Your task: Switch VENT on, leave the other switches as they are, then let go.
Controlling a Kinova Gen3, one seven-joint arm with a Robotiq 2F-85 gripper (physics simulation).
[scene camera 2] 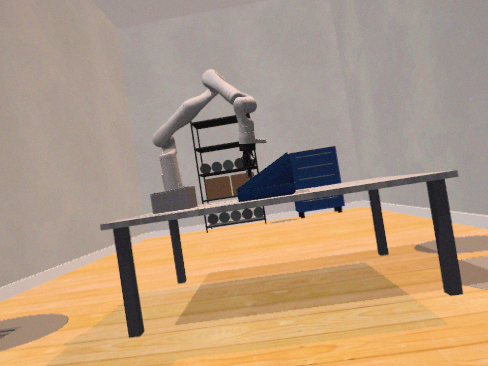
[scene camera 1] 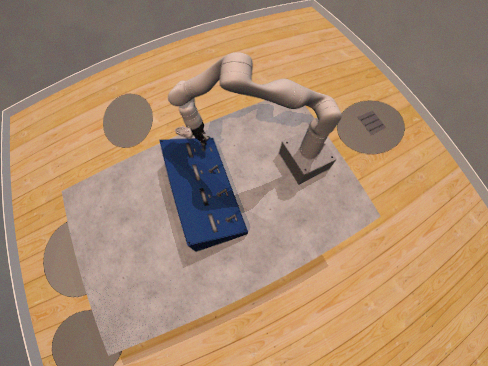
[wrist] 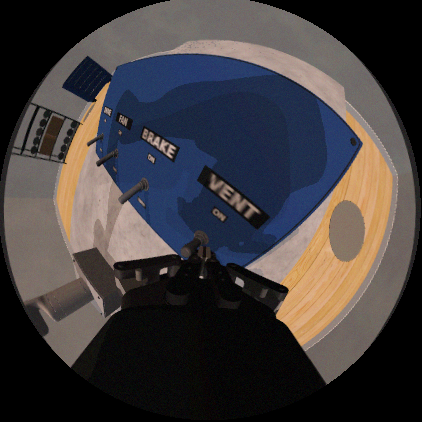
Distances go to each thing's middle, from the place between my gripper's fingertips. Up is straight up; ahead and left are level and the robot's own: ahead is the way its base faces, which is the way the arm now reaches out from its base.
Labels:
Right now my hand is 20 cm to the right of the blue sloped switch panel (scene camera 1: 203, 213), 7 cm short of it and 2 cm above it.

